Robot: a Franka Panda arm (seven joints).
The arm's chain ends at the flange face. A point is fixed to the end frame.
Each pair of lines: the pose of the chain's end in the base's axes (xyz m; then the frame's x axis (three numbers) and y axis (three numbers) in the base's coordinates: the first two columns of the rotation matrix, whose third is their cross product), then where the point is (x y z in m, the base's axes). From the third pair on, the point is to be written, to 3 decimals.
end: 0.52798, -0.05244, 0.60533, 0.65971, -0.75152, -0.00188, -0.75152, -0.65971, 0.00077
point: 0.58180 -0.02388 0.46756
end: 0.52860, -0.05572, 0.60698, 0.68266, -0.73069, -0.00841, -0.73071, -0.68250, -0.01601
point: 0.58259 -0.02328 0.47013
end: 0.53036, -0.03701, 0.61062, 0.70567, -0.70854, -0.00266, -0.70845, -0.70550, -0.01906
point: 0.584 -0.003 0.474
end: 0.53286, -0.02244, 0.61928, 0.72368, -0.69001, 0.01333, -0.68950, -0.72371, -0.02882
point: 0.588 0.012 0.484
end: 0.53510, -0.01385, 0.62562, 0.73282, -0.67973, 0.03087, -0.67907, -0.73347, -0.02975
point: 0.592 0.020 0.490
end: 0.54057, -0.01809, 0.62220, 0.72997, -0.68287, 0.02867, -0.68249, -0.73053, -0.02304
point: 0.597 0.015 0.486
